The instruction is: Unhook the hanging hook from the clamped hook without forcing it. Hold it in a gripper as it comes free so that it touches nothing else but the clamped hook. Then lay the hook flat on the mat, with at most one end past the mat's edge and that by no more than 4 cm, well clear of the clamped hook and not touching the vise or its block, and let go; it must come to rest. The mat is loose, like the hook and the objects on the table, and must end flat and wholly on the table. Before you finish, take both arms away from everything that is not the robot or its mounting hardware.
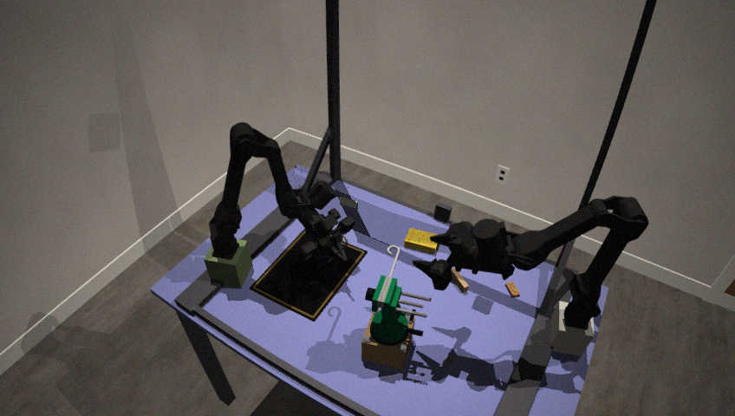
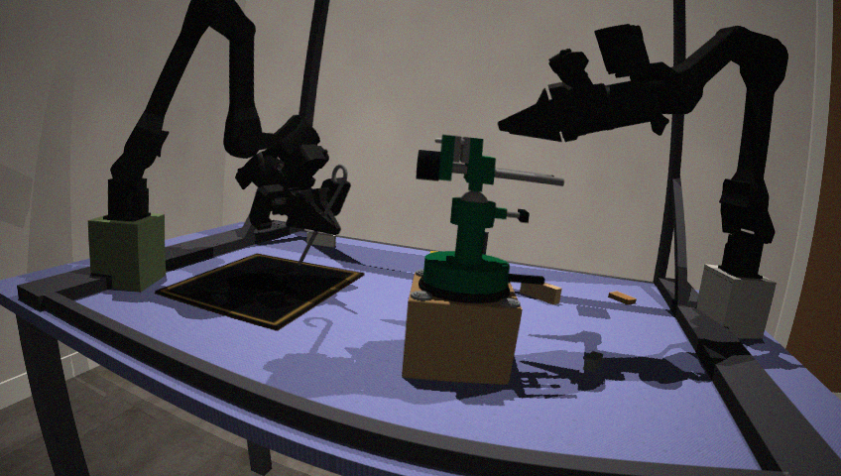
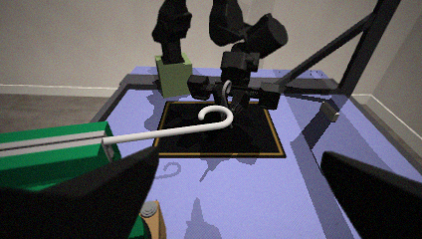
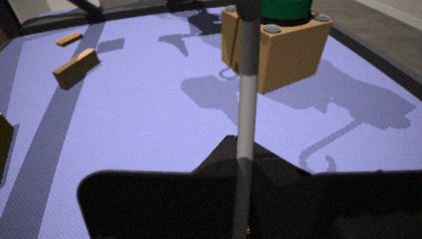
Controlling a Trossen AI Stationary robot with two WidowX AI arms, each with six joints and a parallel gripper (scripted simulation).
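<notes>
Now: the black mat 1 cm behind my right hand, 9 cm to the right of it and 11 cm below it. Round my right hand: pale block (33 cm behind, 6 cm to the right, 10 cm below).
</notes>
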